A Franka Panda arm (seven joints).
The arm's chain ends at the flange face. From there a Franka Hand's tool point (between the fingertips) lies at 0.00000 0.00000 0.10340 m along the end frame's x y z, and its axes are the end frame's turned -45 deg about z.
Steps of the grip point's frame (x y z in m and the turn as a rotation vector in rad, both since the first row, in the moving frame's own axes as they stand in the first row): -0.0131 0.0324 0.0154 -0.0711 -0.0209 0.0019; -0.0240 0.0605 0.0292 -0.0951 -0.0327 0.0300; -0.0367 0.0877 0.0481 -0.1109 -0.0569 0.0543; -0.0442 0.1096 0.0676 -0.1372 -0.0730 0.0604; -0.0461 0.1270 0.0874 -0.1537 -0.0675 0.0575; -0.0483 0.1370 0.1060 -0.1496 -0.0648 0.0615; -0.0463 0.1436 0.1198 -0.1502 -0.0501 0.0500
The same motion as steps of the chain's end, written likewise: 0.0100 0.0254 0.0157 -0.0651 0.0355 0.0019; 0.0214 0.0504 0.0297 -0.0904 0.0441 0.0300; 0.0325 0.0756 0.0489 -0.1187 0.0382 0.0543; 0.0420 0.0933 0.0688 -0.1486 0.0454 0.0604; 0.0514 0.1061 0.0889 -0.1564 0.0610 0.0575; 0.0570 0.1152 0.1074 -0.1516 0.0600 0.0615; 0.0619 0.1195 0.1211 -0.1416 0.0708 0.0500
